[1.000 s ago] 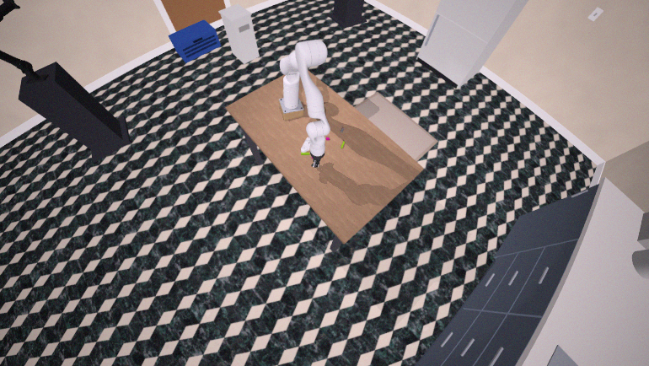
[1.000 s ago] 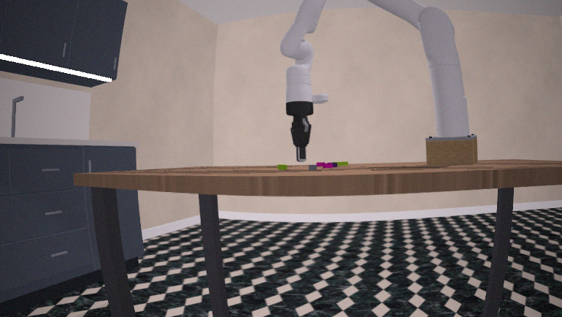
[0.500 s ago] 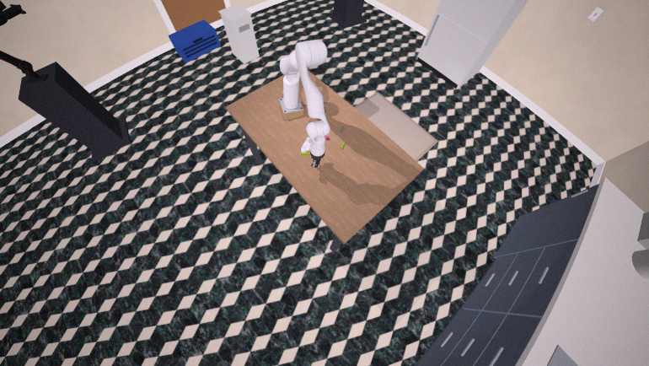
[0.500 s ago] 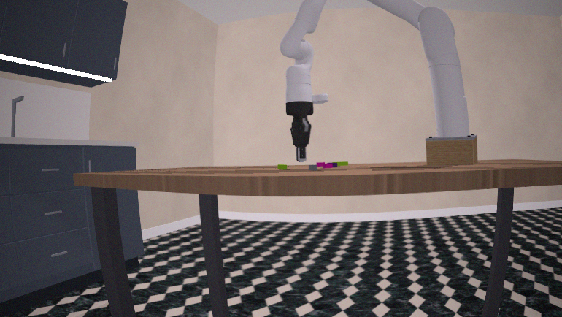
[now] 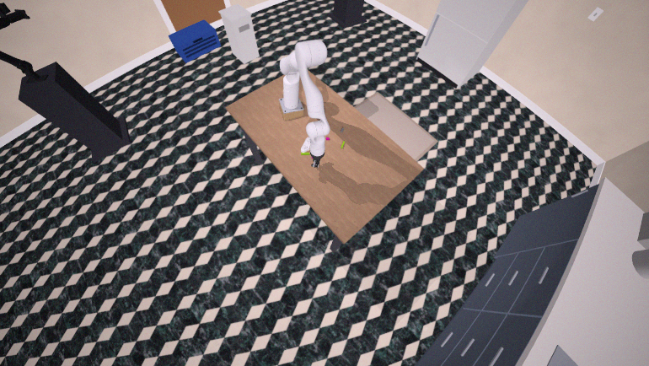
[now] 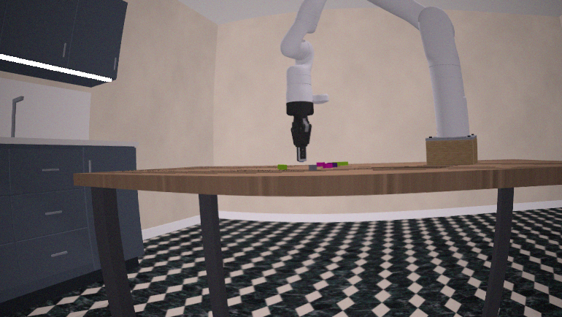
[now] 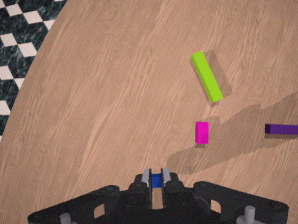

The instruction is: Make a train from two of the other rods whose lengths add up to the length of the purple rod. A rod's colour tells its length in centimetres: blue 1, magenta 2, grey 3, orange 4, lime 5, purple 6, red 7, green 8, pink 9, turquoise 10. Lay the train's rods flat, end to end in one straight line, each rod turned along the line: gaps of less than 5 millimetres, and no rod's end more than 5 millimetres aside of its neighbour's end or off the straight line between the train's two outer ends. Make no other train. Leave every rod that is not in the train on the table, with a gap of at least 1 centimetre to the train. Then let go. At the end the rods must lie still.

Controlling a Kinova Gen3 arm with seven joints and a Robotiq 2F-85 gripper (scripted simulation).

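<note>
Now: hand 20 mm above the blue rod. Also, from my hand: purple rod 120 mm behind, 100 mm to the left, 30 mm below; then grey rod 130 mm behind, 270 mm to the left, 30 mm below.
</note>
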